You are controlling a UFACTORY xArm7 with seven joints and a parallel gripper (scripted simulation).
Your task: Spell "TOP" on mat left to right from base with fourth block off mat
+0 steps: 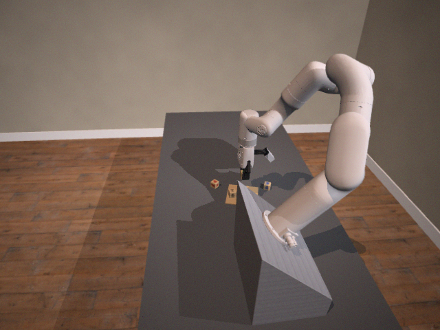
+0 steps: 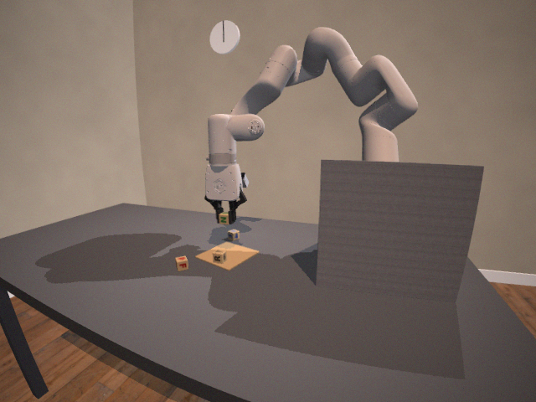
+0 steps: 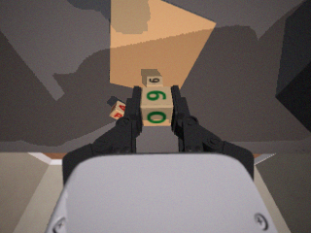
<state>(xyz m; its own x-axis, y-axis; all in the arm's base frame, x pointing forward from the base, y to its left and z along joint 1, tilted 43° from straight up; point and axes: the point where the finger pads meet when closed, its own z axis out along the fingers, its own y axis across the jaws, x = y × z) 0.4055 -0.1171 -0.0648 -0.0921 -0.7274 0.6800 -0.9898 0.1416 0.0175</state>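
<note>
Right now the tan mat is 120 mm below my hand. From my hand the other things lie so: blue-lettered block 30 mm ahead, 130 mm to the right, 110 mm below.
</note>
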